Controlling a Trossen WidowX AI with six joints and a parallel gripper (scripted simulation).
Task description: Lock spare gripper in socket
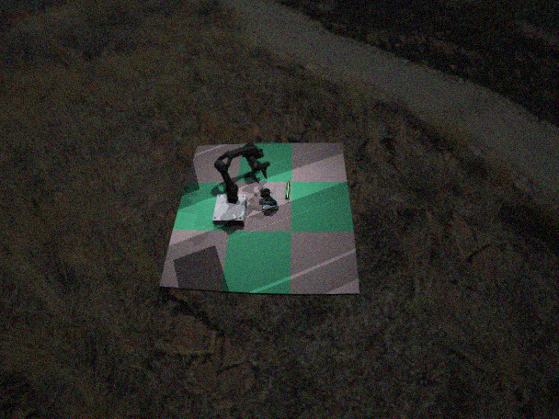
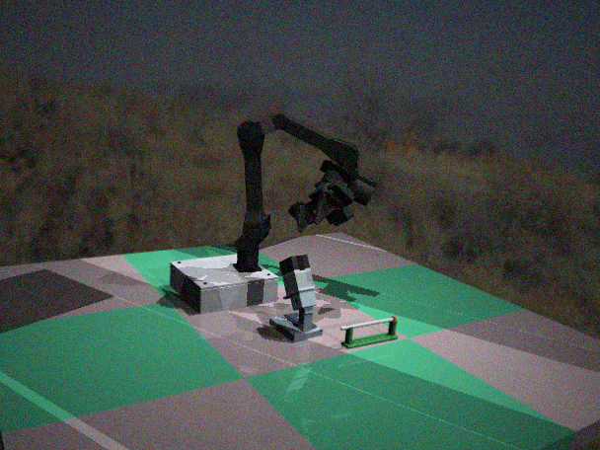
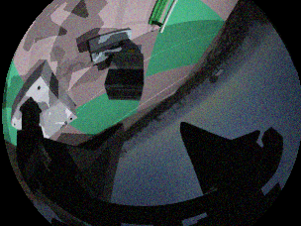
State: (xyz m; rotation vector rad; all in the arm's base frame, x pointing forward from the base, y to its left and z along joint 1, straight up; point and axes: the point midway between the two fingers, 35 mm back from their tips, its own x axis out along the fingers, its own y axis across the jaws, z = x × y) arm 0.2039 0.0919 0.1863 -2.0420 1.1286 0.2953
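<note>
Right now the green cradle is 140 mm ahead of my gripper tip, 110 mm to the left of it and 210 mm below it. Also, from my gripper tip: spare gripper 40 mm ahead, 30 mm to the right, 120 mm below; mount socket 50 mm ahead, 20 mm to the right, 190 mm below.
</note>
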